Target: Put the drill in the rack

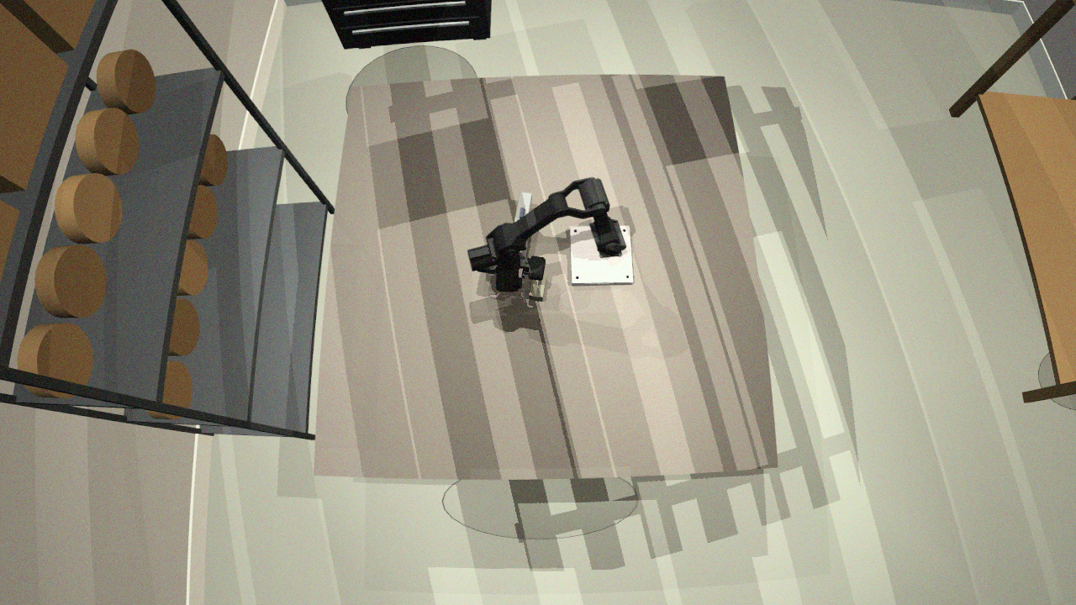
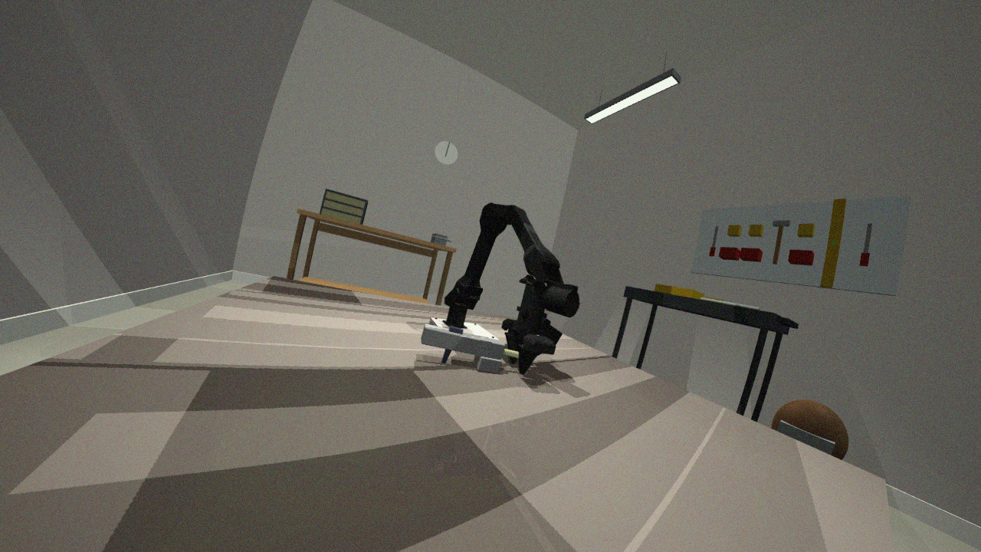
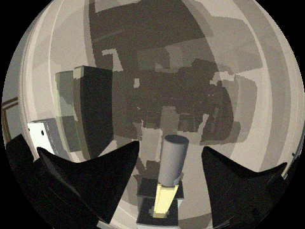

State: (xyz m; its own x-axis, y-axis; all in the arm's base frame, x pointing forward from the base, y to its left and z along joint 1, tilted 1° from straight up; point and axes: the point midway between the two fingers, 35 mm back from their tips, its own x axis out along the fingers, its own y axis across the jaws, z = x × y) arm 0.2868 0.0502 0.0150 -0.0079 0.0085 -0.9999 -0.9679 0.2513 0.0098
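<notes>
The drill lies 40 mm to the right of my gripper tip, 40 mm above it and 10 mm behind it. Round my gripper tip: blue key 160 mm to the right, 50 mm behind, 40 mm above; dark grey rack 70 mm behind, 50 mm to the left, 10 mm above.
</notes>
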